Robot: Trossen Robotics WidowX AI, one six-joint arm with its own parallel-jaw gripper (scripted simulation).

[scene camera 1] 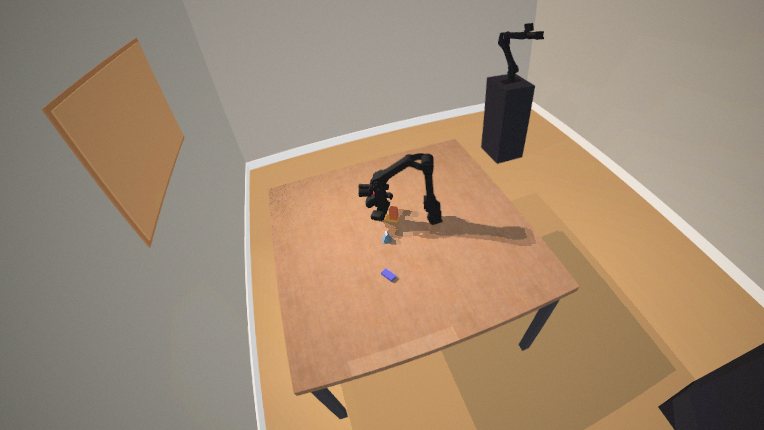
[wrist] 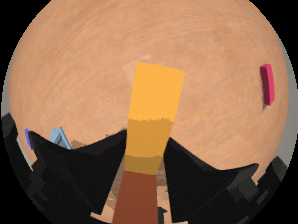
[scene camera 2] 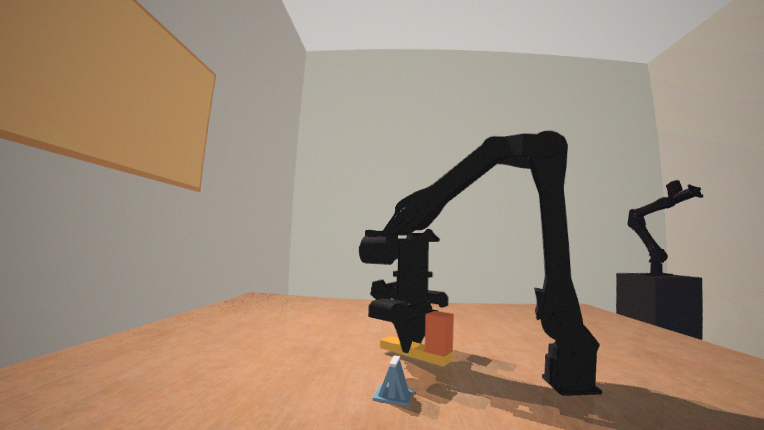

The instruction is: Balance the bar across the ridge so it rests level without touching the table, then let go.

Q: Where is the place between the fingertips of my gripper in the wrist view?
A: At 146,138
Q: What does my gripper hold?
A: A yellow bar.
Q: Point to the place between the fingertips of my gripper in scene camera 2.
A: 411,349
